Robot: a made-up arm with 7 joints. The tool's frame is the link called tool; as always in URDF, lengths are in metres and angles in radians. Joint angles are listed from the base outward. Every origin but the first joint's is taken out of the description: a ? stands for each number. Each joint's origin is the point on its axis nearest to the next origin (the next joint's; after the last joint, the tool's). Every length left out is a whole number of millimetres.
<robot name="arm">
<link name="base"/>
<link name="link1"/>
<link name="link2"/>
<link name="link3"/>
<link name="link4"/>
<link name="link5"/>
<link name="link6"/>
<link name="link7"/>
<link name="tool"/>
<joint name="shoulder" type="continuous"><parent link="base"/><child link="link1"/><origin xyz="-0.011 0.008 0.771"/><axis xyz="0 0 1"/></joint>
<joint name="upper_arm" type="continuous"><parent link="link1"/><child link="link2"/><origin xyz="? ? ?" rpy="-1.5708 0 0"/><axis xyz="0 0 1"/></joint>
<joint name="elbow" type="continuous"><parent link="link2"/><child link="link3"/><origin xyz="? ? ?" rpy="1.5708 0 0"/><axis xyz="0 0 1"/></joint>
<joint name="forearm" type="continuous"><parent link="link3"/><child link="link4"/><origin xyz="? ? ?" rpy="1.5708 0 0"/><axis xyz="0 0 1"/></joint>
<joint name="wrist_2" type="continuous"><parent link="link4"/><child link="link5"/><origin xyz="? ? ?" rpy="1.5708 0 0"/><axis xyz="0 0 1"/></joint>
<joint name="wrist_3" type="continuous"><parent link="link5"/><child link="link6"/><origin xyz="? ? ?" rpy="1.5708 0 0"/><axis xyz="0 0 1"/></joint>
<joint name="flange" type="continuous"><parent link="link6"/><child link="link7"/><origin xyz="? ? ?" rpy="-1.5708 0 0"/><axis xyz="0 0 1"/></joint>
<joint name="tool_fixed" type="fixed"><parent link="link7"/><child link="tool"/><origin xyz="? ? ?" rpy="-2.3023 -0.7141 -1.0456"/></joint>
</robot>
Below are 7 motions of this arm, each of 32 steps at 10 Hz.
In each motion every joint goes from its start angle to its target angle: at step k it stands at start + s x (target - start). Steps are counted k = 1, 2, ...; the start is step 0. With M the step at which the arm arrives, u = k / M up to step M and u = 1 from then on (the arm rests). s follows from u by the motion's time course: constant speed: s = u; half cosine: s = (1 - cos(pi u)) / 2; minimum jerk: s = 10 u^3 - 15 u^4 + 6 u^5.
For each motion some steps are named. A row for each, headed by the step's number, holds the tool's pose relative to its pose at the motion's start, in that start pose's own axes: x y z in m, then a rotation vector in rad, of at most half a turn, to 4 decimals.
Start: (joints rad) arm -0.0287 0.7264 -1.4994 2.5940 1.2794 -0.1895 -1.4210
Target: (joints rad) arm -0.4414 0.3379 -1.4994 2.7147 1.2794 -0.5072 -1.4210
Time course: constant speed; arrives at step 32
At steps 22, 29, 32:
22: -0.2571 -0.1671 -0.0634 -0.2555 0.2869 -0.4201
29: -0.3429 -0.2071 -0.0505 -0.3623 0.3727 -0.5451
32: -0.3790 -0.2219 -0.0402 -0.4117 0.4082 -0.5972

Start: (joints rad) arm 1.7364 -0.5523 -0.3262 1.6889 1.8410 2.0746 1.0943
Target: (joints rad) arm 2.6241 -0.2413 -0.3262 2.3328 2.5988 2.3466 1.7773
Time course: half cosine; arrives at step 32
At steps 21, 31, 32:
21: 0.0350 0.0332 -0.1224 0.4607 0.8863 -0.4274
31: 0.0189 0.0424 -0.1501 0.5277 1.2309 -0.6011
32: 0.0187 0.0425 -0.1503 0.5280 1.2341 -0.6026

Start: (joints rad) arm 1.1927 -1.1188 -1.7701 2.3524 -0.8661 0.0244 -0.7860
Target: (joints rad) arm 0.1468 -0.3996 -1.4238 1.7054 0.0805 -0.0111 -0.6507
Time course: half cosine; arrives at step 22
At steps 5, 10, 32:
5: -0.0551 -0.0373 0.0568 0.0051 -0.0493 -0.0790
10: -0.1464 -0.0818 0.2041 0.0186 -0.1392 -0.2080
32: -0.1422 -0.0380 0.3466 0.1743 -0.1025 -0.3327

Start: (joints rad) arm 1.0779 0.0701 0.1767 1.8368 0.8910 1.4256 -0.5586
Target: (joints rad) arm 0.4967 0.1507 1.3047 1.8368 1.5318 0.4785 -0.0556
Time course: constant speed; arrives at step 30
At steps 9, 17, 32:
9: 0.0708 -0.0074 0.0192 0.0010 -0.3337 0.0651
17: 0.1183 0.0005 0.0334 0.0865 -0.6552 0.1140
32: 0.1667 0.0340 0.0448 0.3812 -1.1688 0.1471

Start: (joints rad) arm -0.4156 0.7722 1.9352 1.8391 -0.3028 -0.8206 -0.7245
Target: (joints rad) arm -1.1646 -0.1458 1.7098 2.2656 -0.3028 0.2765 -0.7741
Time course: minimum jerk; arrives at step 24
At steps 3, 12, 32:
3: 0.0055 -0.0027 0.0041 -0.0070 0.0102 0.0217
12: 0.1567 -0.0025 0.0944 -0.2150 0.4591 0.6100
32: 0.2292 0.1134 0.0740 -0.4026 1.1472 1.0326

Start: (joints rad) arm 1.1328 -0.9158 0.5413 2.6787 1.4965 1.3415 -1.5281
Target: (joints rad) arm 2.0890 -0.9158 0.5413 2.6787 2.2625 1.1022 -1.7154
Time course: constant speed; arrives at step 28
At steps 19, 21, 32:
19: -0.1767 0.1358 0.3808 -0.9073 -0.6767 -0.2571
21: -0.2019 0.1647 0.4096 -0.9967 -0.7523 -0.2837
32: -0.2940 0.2808 0.4857 -1.2972 -1.0278 -0.3712

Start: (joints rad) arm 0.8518 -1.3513 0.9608 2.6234 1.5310 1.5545 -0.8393
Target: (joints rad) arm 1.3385 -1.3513 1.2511 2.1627 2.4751 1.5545 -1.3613
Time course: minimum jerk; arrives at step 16
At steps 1, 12, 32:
1: 0.0003 0.0003 0.0005 -0.0014 -0.0020 0.0022
12: 0.1043 0.1600 0.1838 -0.6556 -0.8359 0.7252
32: 0.1133 0.1825 0.2005 -0.7297 -0.9419 0.7774

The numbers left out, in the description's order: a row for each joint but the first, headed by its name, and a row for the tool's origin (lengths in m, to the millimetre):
upper_arm: 0.027 0.04 0
elbow: -0.018 -0.391 0
forearm: 0.086 0.022 0
wrist_2: 0.091 -0.391 0
wrist_3: 0.02 0.004 0
flange: 0.077 0.126 0
tool: -0.02 0.006 0

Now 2 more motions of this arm.
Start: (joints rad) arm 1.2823 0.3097 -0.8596 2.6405 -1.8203 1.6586 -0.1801
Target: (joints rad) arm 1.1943 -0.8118 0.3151 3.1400 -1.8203 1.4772 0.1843
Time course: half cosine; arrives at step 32
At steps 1, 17, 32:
1: 0.0001 -0.0016 -0.0014 0.0036 -0.0029 0.0015
17: 0.0400 -0.2531 -0.4739 0.9647 -0.6427 0.1526
32: 0.1001 -0.1772 -0.9481 1.8438 -1.1547 0.0265

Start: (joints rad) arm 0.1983 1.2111 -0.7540 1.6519 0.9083 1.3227 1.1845
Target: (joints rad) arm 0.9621 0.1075 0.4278 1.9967 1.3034 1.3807 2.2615
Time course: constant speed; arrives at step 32
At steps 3, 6, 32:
3: -0.0829 0.0322 -0.1027 0.0279 0.1282 0.0561
6: -0.1847 0.0455 -0.2000 0.0404 0.2665 0.0927
32: -1.1859 -0.6134 -0.1874 -0.7287 1.2974 -0.2234

